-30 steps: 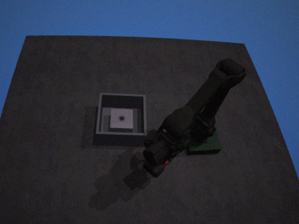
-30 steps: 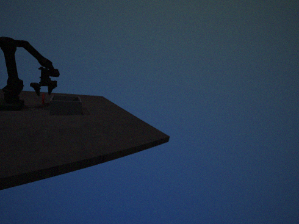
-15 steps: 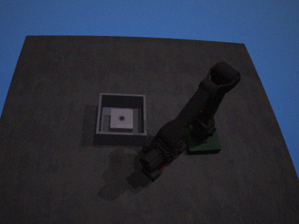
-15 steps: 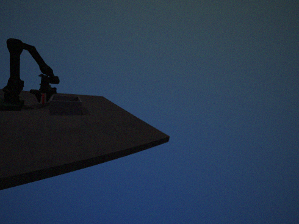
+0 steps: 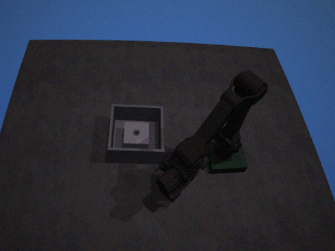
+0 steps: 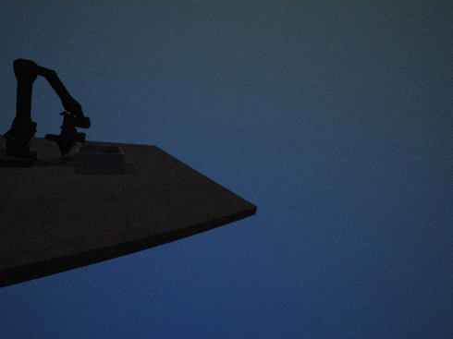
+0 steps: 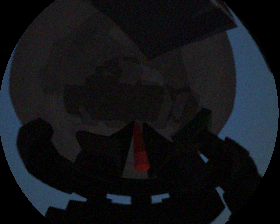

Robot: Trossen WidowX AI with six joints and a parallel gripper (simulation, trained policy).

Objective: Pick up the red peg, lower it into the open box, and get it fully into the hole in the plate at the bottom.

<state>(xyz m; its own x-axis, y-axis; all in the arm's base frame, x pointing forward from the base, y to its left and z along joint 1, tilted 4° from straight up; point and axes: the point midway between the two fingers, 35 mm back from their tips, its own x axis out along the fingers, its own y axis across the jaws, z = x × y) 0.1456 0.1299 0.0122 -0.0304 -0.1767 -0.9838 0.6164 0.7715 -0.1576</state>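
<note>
The red peg is 30 mm above my gripper tip, 10 mm to the left of it and 10 mm behind it. From my gripper tip the other things lie so: grey box 180 mm ahead, 150 mm to the right, 10 mm above; pale plate 180 mm ahead, 150 mm to the right, 30 mm above.
</note>
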